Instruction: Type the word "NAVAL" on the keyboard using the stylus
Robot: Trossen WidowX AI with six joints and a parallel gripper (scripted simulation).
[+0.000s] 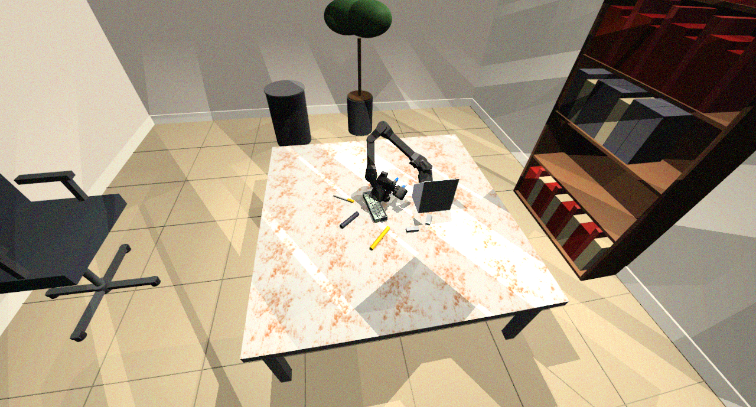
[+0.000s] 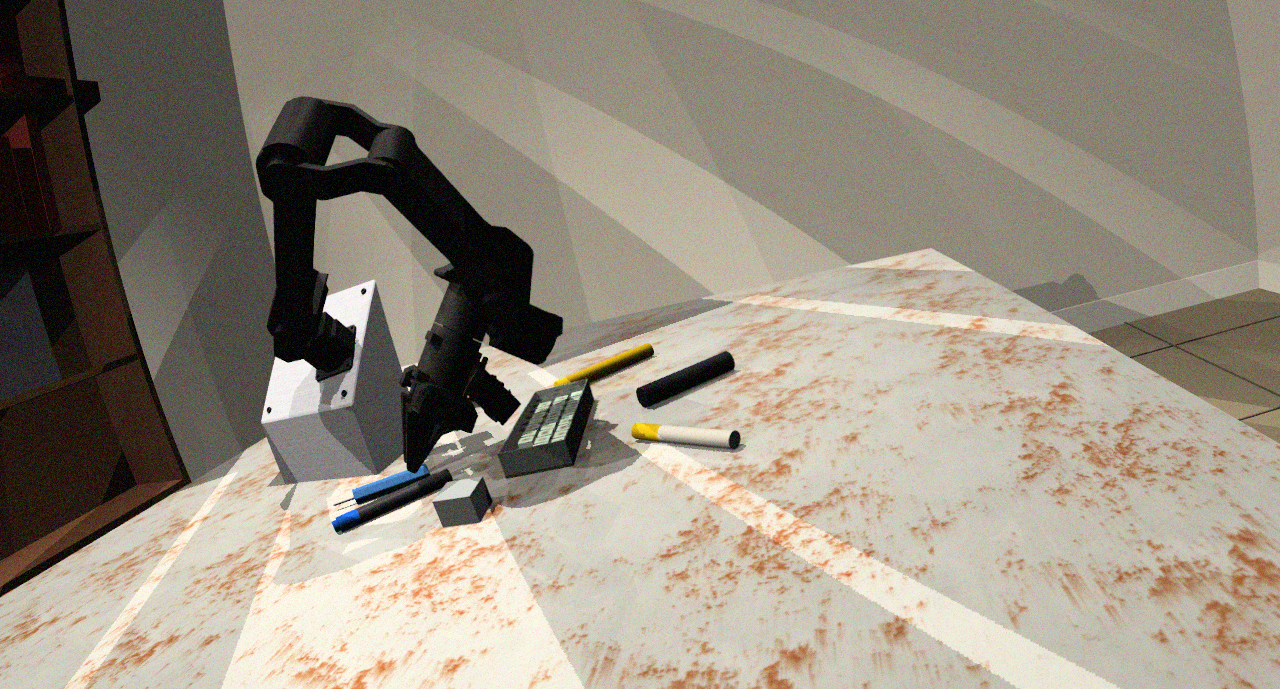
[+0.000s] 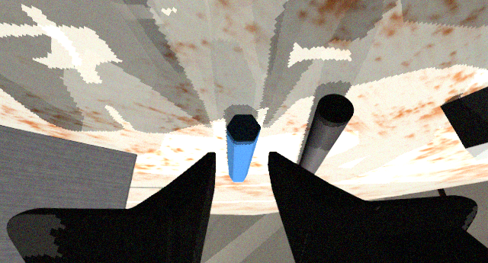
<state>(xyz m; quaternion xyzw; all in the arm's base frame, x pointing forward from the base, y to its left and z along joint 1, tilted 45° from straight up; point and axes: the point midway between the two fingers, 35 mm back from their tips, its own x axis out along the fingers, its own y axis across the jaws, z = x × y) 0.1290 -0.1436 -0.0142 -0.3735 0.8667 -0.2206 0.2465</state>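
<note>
Now: gripper tip 50 mm past the blue stylus, 30 mm to the left of it and 10 mm above it. Also, from my gripper tip: white-and-yellow marker (290 mm ahead, 10 mm to the right, 10 mm below); dark cylinder (290 mm ahead, 150 mm to the left, 10 mm below); grey cube (100 mm ahead, 100 mm to the right, 10 mm below).
</note>
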